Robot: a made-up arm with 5 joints.
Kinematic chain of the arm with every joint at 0, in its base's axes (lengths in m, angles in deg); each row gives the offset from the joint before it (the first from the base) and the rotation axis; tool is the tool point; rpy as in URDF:
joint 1: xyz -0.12 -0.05 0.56 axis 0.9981 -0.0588 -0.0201
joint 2: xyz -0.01 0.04 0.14 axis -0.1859 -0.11 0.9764
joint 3: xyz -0.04 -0.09 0 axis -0.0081 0.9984 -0.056
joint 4: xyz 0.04 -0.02 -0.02 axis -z
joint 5: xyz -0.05 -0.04 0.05 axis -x
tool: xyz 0.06 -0.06 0.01 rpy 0 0 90
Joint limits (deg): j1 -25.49..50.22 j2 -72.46..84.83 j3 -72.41..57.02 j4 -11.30..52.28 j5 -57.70..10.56
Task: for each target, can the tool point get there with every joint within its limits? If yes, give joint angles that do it. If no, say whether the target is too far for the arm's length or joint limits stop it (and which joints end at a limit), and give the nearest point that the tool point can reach.
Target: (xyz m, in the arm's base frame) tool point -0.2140 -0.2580 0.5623
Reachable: yes | joints 43.02 -11.24 -17.10 28.41 -25.21
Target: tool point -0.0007 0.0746 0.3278
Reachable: no: joint limits stop it (at a limit: joint 1, joint 3, joint 4, joint 5) | nearest point -0.0817 -0.2185 0.5084 | short by 0.354 m
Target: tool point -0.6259 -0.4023 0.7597
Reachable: no: too far | nearest point -0.3513 -0.2088 0.6850 | short by 0.344 m
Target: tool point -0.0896 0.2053 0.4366
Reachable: no: joint limits stop it (at a limit: joint 1, joint 2, joint 4, joint 5) | nearest point 0.0604 0.0634 0.6923 | short by 0.329 m
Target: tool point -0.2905 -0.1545 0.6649
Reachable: yes | joints 13.82 -47.43 -43.52 24.42 -43.85
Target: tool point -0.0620 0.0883 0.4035
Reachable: no: joint limits stop it (at a limit: joint 1, joint 2, joint 4, joint 5) | nearest point 0.0659 0.0393 0.6811 | short by 0.310 m
